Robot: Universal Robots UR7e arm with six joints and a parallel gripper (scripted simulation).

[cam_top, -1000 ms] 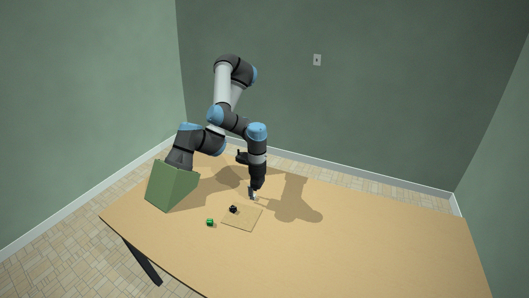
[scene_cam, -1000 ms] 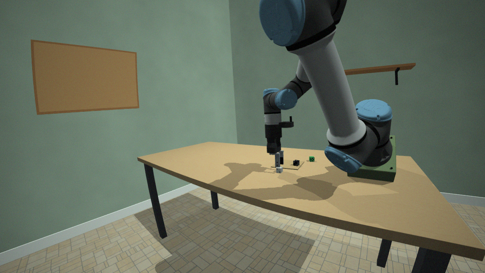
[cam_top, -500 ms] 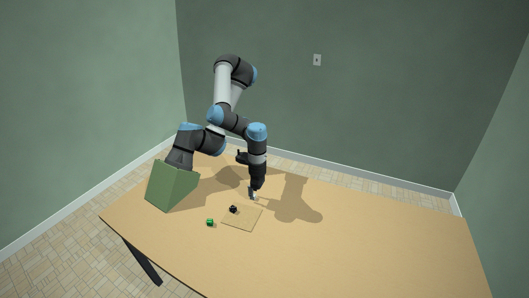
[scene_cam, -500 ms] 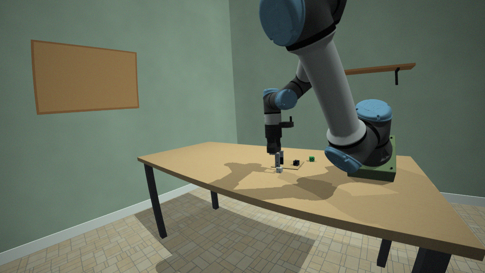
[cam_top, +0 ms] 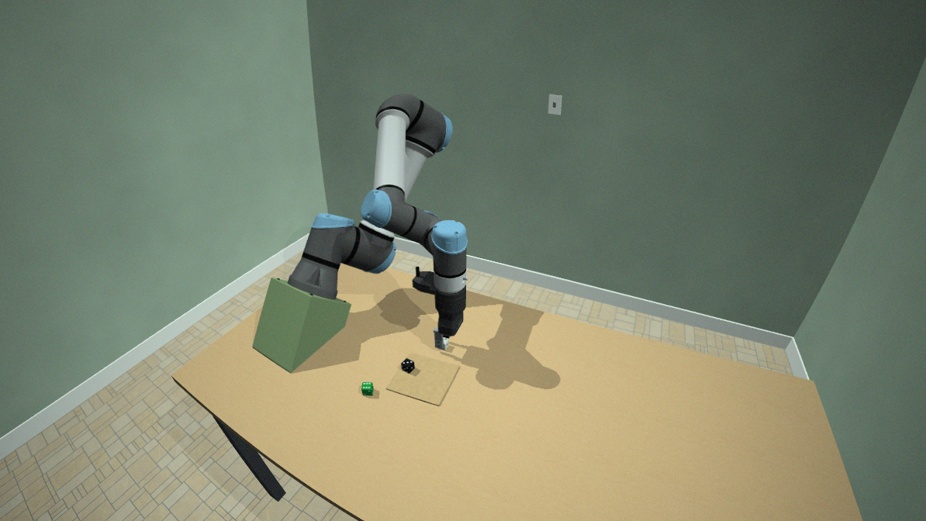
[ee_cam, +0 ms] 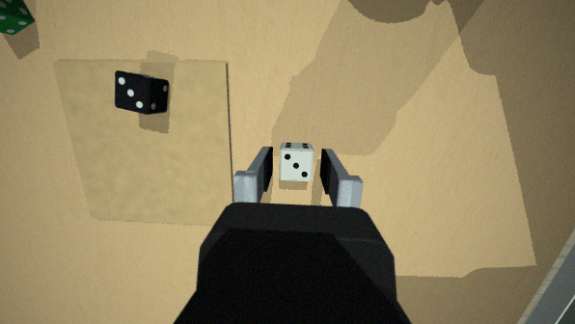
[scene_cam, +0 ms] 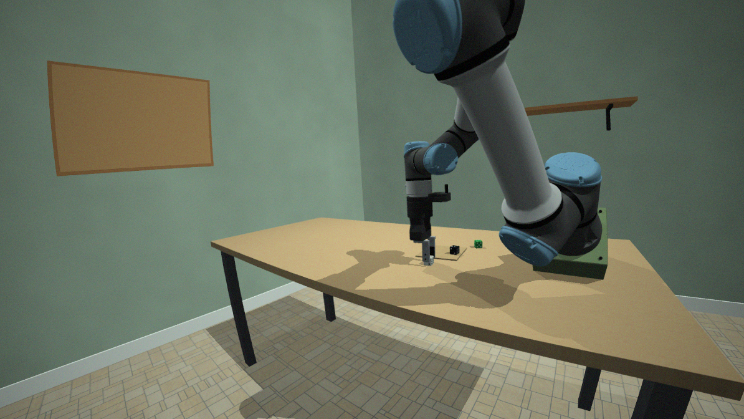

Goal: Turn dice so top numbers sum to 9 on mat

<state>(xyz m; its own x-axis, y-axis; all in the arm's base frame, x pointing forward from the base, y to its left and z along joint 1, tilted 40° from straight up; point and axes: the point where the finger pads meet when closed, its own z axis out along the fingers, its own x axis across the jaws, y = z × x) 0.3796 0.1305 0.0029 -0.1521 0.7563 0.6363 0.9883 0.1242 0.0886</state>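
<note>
My gripper is now 2 cm above the white die. Also, from my hand: green die: 24 cm to the right, 7 cm behind, 2 cm below; black die: 12 cm to the right, 3 cm behind, 2 cm below; tan mat: 12 cm to the right, 3 cm below, 2 cm ahead.
</note>
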